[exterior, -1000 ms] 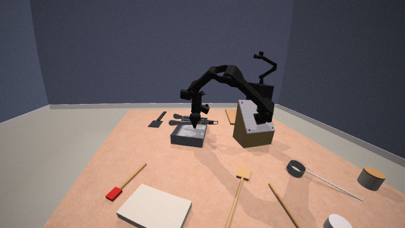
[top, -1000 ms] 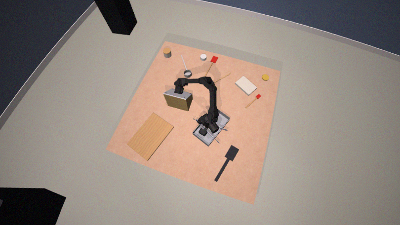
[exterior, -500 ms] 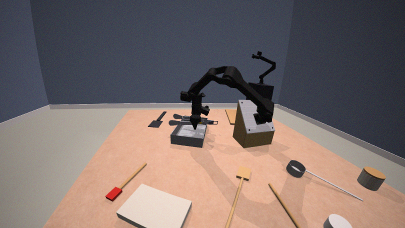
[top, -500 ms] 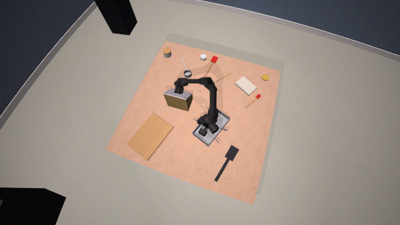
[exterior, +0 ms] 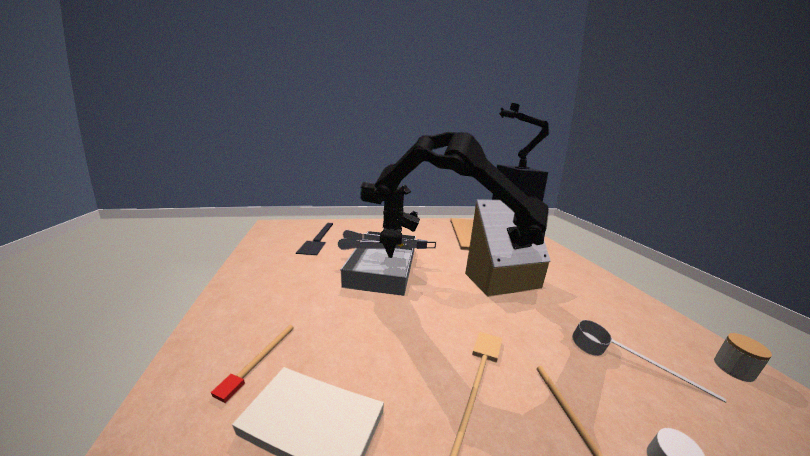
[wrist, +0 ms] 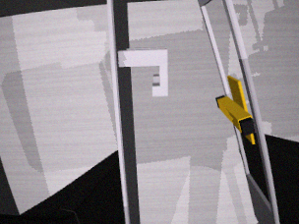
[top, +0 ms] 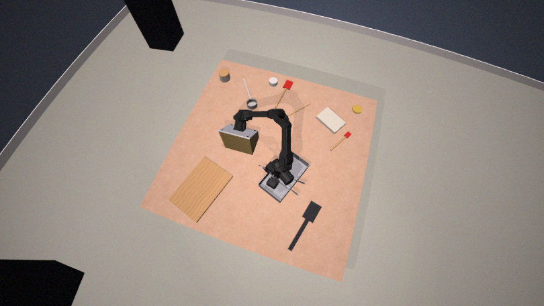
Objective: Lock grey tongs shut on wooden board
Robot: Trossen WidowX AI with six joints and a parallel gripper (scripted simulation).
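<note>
Right now the roasting tin is 30 mm ahead of my gripper tip and 30 mm to the left of it. Round my gripper tip: yellow slider (20 mm behind, 20 mm to the left, 40 mm above); then wooden board (460 mm behind, 170 mm to the right, 20 mm below); then black spatula (220 mm ahead, 230 mm to the right, 30 mm below).
</note>
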